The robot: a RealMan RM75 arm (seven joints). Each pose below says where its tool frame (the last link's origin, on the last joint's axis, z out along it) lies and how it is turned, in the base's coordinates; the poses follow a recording.
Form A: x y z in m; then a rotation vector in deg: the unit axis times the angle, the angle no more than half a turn.
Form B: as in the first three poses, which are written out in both.
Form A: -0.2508, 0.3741, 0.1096, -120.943, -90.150, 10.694
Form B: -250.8, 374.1, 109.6, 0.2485, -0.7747, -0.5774, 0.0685
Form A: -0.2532, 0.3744, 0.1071, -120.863, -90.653, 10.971
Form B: -253.2, 374.4, 107.1, 0.2463, -0.7733, -0.5800, 0.0702
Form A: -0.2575, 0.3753, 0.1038, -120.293, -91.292, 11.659
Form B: -257.5, 375.3, 103.8, 0.2465, -0.7697, -0.5841, 0.0746
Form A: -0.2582, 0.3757, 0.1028, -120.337, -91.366, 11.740
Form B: -258.2, 375.7, 102.8, 0.2458, -0.7697, -0.5844, 0.0751
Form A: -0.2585, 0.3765, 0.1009, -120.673, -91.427, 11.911
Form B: -258.5, 376.5, 100.9, 0.2431, -0.7708, -0.5840, 0.0761
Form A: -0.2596, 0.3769, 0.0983, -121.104, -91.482, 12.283
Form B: -259.6, 376.9, 98.3, 0.2396, -0.7722, -0.5833, 0.0783
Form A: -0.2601, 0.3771, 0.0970, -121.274, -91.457, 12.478
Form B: -260.1, 377.1, 97.0, 0.2385, -0.7728, -0.5828, 0.0795
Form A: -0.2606, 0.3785, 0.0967, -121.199, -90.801, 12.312
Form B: -260.6, 378.5, 96.7, 0.2424, -0.7739, -0.5798, 0.0786
